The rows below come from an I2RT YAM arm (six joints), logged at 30 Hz.
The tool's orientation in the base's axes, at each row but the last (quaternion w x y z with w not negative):
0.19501 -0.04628 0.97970 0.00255
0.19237 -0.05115 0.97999 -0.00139
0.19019 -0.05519 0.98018 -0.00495
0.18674 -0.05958 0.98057 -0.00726
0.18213 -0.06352 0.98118 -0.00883
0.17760 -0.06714 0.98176 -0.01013
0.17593 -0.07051 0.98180 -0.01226
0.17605 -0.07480 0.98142 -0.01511
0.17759 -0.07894 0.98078 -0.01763
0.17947 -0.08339 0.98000 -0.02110
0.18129 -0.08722 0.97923 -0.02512
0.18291 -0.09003 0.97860 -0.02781
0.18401 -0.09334 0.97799 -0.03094
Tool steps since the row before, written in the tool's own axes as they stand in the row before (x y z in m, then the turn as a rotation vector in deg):
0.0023 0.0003 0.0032 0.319 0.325 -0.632
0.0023 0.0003 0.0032 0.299 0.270 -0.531
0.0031 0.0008 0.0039 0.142 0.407 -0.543
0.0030 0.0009 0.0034 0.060 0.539 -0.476
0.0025 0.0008 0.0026 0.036 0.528 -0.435
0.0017 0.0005 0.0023 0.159 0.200 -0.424
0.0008 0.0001 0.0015 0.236 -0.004 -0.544
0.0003 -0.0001 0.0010 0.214 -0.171 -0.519
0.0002 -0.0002 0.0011 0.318 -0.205 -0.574
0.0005 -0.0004 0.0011 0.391 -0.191 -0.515
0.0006 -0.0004 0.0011 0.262 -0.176 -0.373
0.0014 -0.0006 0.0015 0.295 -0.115 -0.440
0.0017 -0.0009 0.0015 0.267 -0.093 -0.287
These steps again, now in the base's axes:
-0.0009 0.0002 -0.0038 -0.565 0.280 0.458
-0.0009 0.0001 -0.0038 -0.503 0.229 0.373
-0.0015 0.0005 -0.0048 -0.377 0.383 0.438
-0.0016 0.0006 -0.0043 -0.292 0.524 0.401
-0.0015 0.0005 -0.0034 -0.253 0.517 0.372
-0.0008 0.0003 -0.0028 -0.322 0.175 0.333
-0.0002 0.0000 -0.0017 -0.407 -0.038 0.429
0.0001 -0.0001 -0.0010 -0.355 -0.200 0.423
0.0002 -0.0002 -0.0011 -0.465 -0.250 0.440
0.0000 -0.0005 -0.0012 -0.514 -0.249 0.359
-0.0001 -0.0005 -0.0012 -0.346 -0.214 0.270
-0.0006 -0.0009 -0.0018 -0.411 -0.158 0.316
-0.0009 -0.0013 -0.0019 -0.333 -0.135 0.181

